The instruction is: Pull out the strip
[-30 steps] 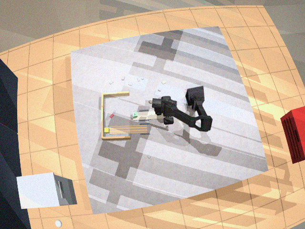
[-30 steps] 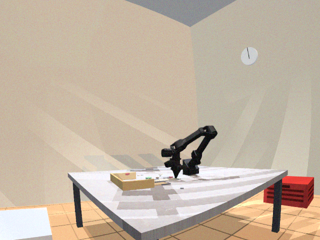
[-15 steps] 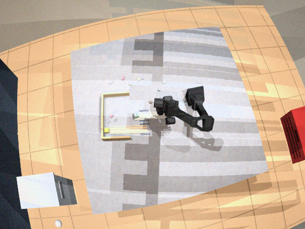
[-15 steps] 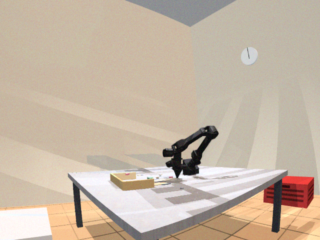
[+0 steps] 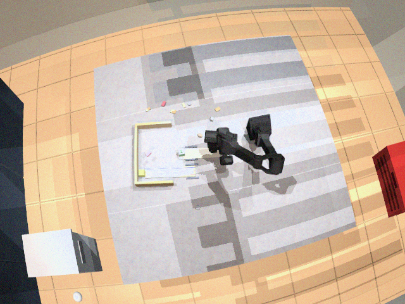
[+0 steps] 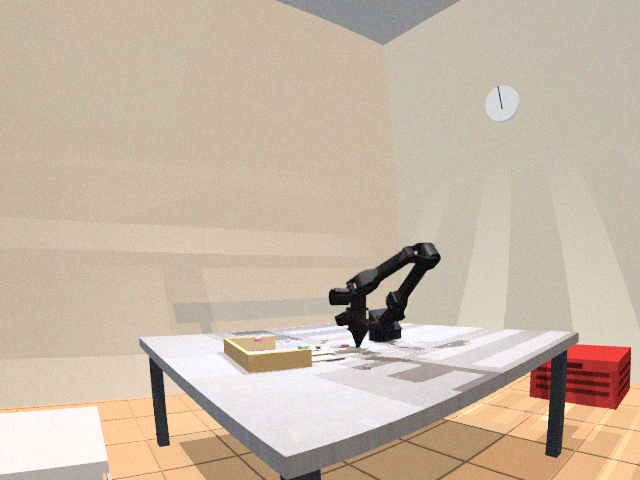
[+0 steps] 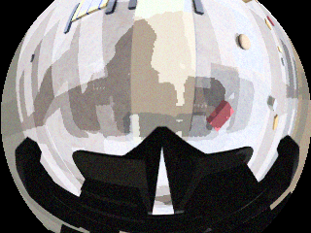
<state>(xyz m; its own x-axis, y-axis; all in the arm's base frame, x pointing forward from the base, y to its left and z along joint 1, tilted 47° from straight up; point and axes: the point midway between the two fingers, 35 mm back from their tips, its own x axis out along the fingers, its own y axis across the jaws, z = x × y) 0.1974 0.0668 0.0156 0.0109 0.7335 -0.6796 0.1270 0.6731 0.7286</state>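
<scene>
Now: the pale strip 10 cm ahead of my gripper tip and 2 cm to the right of it. From my gripper tip the other things lie so: labelled cube 21 cm ahead, 4 cm to the right, 2 cm above.
</scene>
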